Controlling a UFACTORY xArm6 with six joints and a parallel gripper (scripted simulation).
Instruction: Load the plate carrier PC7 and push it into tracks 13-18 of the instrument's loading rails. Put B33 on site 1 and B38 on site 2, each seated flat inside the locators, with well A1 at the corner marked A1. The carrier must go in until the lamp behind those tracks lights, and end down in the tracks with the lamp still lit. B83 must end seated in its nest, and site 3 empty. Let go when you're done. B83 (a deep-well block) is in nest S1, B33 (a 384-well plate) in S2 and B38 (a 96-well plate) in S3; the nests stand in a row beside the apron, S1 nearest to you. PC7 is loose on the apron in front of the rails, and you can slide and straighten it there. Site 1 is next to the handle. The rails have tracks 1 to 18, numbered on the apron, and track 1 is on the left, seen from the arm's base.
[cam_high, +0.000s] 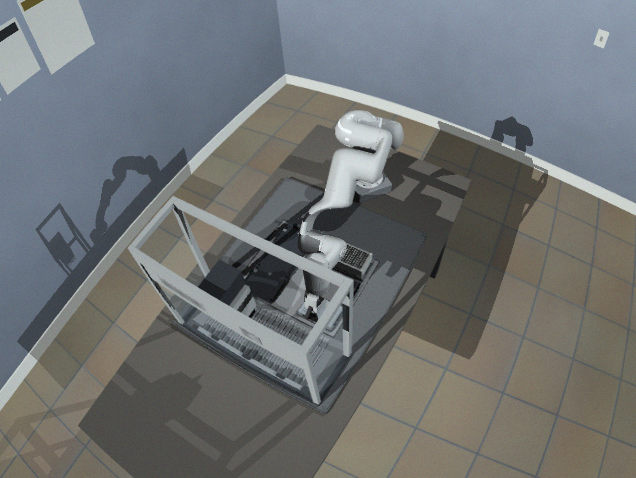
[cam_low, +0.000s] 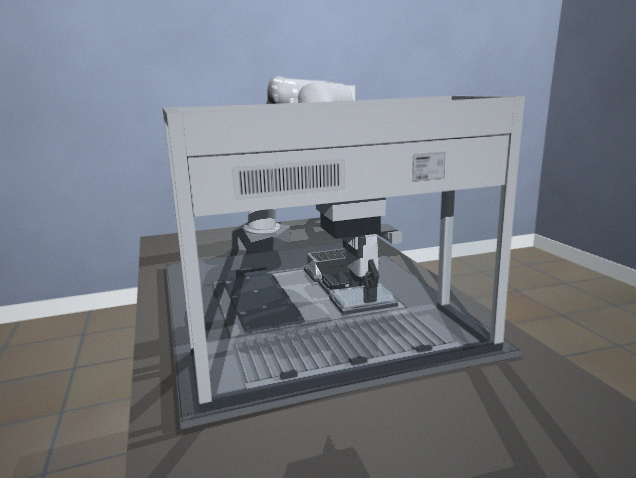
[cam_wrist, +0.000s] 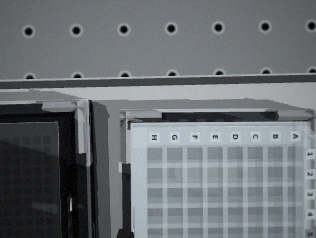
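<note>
The nest S3 is 20 mm below my hand. The rest, counted from my hand: frame post (450 mm to the right, 220 mm ahead, 220 mm above); plate carrier PC7 (220 mm to the right, 140 mm behind, 10 mm below); dark 384-well plate B33 (110 mm behind, 30 mm to the left, 10 mm below).
</note>
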